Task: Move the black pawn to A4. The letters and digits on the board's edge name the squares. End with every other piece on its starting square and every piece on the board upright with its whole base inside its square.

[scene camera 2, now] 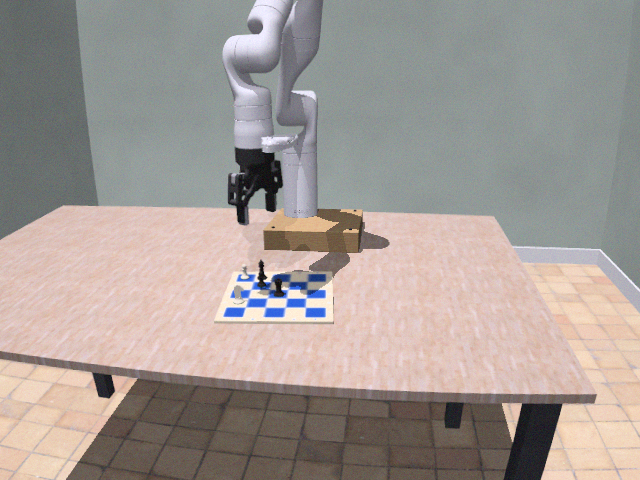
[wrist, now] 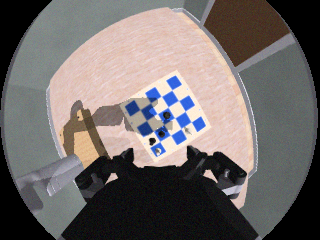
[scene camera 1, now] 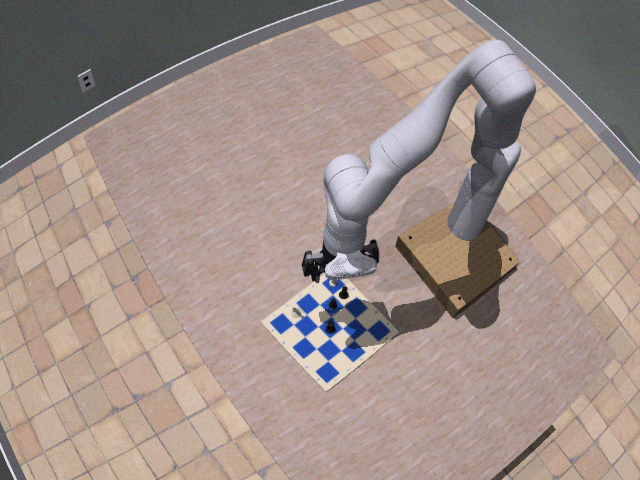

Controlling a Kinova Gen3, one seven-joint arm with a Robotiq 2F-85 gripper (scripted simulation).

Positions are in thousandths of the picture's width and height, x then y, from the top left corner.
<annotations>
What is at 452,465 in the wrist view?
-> A chessboard.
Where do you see a chessboard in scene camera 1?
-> At 565,686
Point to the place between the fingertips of the gripper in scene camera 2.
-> At 402,453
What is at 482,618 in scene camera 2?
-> A chessboard.
</annotations>
